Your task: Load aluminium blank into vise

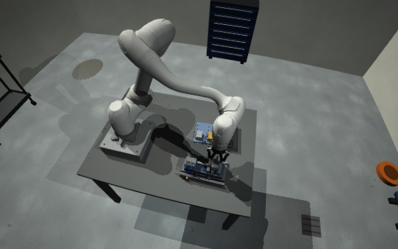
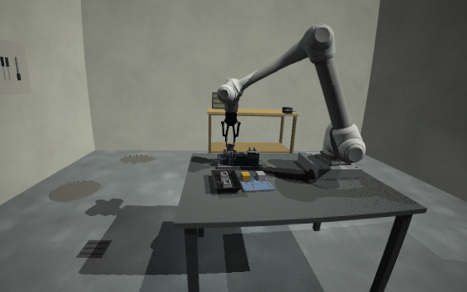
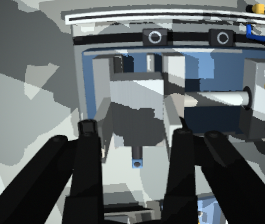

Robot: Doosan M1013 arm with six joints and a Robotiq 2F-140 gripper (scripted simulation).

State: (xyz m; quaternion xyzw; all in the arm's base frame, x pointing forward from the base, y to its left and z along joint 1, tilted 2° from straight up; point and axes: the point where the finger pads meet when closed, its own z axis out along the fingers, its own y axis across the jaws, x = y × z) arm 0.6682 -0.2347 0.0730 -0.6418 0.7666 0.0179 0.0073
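My gripper is now 4 cm above the aluminium blank. Also, from my hand: brass blank: 3 cm behind, 28 cm to the left, 14 cm below; then vise: 6 cm behind, 2 cm to the left, 12 cm below; then piston rod: 8 cm behind, 2 cm to the left, 8 cm below.
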